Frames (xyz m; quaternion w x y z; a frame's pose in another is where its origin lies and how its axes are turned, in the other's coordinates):
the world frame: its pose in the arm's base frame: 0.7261 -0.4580 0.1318 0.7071 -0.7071 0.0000 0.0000
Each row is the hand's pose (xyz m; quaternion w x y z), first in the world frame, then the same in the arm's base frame.
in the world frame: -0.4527 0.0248 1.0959 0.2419 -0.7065 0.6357 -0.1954
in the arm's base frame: 0.2734 0.6379 0.1070 0.3285 0.6706 -0.3113 0.5877
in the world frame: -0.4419 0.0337 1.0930 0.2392 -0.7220 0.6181 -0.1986
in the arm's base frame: 0.2842 0.6350 0.0981 0.3414 0.6797 -0.2966 0.5775
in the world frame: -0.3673 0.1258 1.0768 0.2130 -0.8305 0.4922 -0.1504
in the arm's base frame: 0.3588 0.6188 0.0060 0.4366 0.7379 -0.2417 0.4544
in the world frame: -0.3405 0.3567 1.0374 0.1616 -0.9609 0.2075 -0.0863
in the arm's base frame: 0.3856 0.5794 -0.2249 0.5652 0.7937 -0.0857 0.2078
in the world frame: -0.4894 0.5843 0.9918 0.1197 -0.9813 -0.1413 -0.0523
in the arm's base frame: 0.2367 0.5338 -0.4525 0.6092 0.7785 0.1369 -0.0629
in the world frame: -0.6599 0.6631 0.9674 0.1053 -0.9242 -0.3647 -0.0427
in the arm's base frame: 0.0662 0.5094 -0.5313 0.5790 0.7279 0.2881 -0.2277
